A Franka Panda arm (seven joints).
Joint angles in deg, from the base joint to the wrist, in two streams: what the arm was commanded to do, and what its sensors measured. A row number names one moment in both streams.
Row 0, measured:
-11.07 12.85 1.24 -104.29 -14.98 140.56 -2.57
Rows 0 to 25, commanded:
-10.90 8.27 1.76 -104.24 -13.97 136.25 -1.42
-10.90 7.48 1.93 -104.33 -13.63 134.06 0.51
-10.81 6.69 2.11 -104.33 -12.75 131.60 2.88
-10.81 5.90 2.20 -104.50 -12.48 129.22 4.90
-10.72 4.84 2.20 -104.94 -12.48 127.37 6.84
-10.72 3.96 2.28 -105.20 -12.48 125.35 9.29
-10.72 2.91 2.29 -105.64 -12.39 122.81 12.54
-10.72 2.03 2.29 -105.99 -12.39 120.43 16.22
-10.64 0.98 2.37 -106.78 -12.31 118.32 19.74
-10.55 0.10 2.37 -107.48 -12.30 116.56 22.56
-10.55 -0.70 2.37 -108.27 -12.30 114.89 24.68
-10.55 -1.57 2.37 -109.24 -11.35 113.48 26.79
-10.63 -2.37 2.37 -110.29 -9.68 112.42 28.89
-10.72 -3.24 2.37 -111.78 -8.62 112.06 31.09
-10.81 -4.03 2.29 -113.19 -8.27 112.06 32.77
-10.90 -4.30 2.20 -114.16 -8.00 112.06 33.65
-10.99 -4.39 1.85 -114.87 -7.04 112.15 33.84
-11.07 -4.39 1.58 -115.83 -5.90 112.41 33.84
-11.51 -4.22 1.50 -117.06 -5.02 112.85 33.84
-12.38 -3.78 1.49 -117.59 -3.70 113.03 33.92
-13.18 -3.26 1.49 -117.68 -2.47 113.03 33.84
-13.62 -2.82 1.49 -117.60 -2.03 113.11 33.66
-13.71 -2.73 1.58 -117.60 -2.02 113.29 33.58
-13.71 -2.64 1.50 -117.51 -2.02 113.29 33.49
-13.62 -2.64 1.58 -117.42 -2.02 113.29 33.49
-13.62 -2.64 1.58 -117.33 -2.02 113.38 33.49
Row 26, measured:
-13.38 -2.28 1.10 -117.29 -3.00 112.66 33.22
